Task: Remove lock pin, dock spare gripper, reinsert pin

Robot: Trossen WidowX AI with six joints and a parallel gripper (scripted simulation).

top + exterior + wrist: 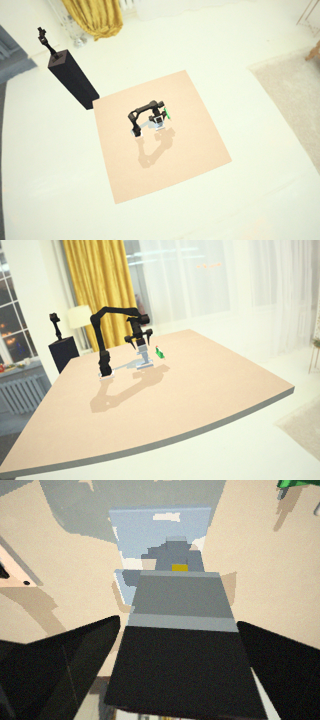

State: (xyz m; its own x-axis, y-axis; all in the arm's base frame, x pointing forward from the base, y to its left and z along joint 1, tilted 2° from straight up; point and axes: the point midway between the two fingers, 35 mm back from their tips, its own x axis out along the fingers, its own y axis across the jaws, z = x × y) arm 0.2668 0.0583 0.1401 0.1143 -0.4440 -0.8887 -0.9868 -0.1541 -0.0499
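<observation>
Right now my gripper tip is 1 cm to the right of the spare gripper. The rest, counted from my gripper tip: green cradle (15 cm to the left, 10 cm below, 10 cm ahead); then grey mount (8 cm below, 1 cm to the left, 1 cm behind).
</observation>
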